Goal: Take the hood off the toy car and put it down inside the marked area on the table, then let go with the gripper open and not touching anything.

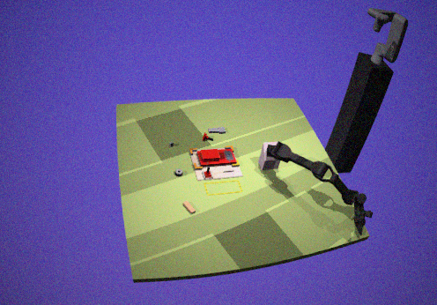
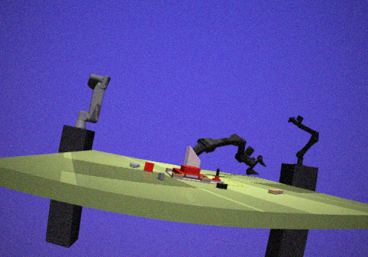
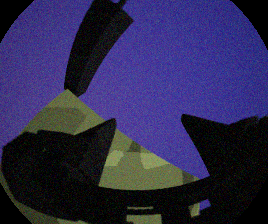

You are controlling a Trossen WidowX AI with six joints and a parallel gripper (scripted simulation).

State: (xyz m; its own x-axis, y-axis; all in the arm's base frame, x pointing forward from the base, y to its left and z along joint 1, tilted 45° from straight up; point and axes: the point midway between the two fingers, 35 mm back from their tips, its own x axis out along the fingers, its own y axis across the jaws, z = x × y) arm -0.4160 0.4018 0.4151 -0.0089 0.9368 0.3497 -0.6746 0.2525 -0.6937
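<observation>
The red hood lies 750 mm ahead of my gripper tip, 650 mm to the right of it and 20 mm below it. From my gripper tip the other things lie so: small grey piece 960 mm ahead, 760 mm to the right, 50 mm below; then dark wheel 920 mm ahead, 540 mm to the right, 50 mm below; then tan block 890 mm ahead, 300 mm to the right, 50 mm below.
</observation>
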